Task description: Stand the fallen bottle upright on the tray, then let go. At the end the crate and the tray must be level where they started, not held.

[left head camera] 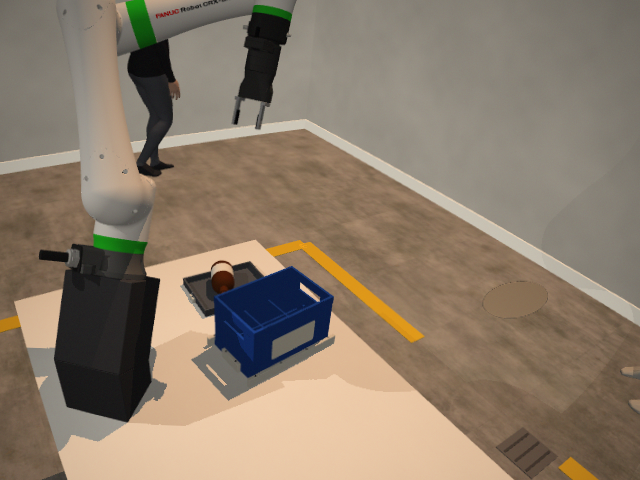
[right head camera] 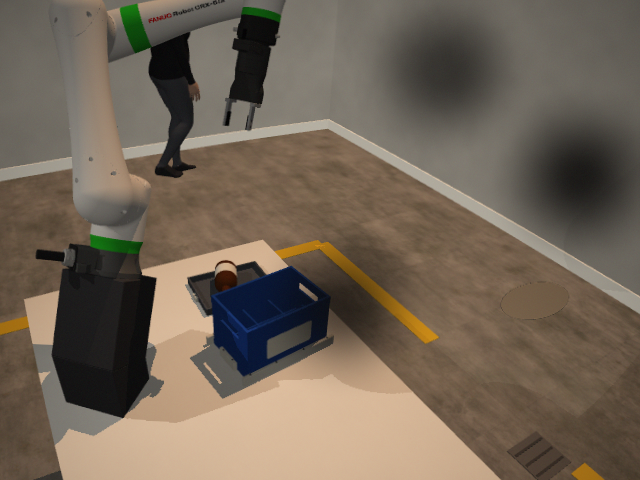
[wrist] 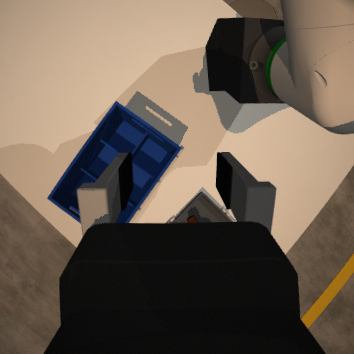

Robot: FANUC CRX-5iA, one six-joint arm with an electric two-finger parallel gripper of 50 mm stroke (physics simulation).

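Seen in the pictures: gripper, fingertip midpoint: (left head camera: 246, 126) (right head camera: 236, 127) (wrist: 174, 169); arm's base at its link origin: (left head camera: 115, 274) (right head camera: 111, 273) (wrist: 281, 62).
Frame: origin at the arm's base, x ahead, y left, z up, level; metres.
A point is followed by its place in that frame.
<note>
A brown bottle (left head camera: 222, 279) @[x 0.368, y 0.162, z -0.232 m] (right head camera: 225, 276) @[x 0.374, y 0.169, z -0.228 m] with a pale label lies on its side on the dark grey tray (left head camera: 197, 301) @[x 0.281, y 0.164, z -0.291 m] (right head camera: 200, 298) @[x 0.281, y 0.158, z -0.278 m], its neck toward the crate. In the wrist view a small brown part of the bottle (wrist: 192, 219) @[x 0.354, y 0.124, z -0.249 m] shows on the tray (wrist: 202, 199) @[x 0.291, y 0.117, z -0.299 m]; the gripper body hides the rest. The blue crate (left head camera: 273, 320) @[x 0.395, y -0.109, z -0.212 m] (right head camera: 271, 320) @[x 0.346, y -0.202, z -0.126 m] (wrist: 116, 162) stands level beside the tray and hides the tray's near corner in the head views. My gripper (left head camera: 247, 126) @[x 0.333, y -0.029, z 0.336 m] (right head camera: 238, 127) @[x 0.333, y -0.029, z 0.336 m] (wrist: 174, 169) @[x 0.333, y -0.029, z 0.336 m] is open and empty, high above the table, pointing down with a slight tilt.
The pale table (left head camera: 289, 428) @[x 0.274, y -0.395, z -0.303 m] (right head camera: 279, 428) @[x 0.269, y -0.395, z -0.303 m] carries the robot's black base (left head camera: 103, 346) @[x -0.079, y -0.136, z -0.090 m] (right head camera: 100, 343) @[x -0.073, y -0.141, z -0.089 m] (wrist: 232, 60) @[x 0.043, y -0.078, z -0.056 m] at its left side. The crate's walls rise well above the tray. A person (left head camera: 155, 98) (right head camera: 175, 103) stands on the floor behind the arm.
</note>
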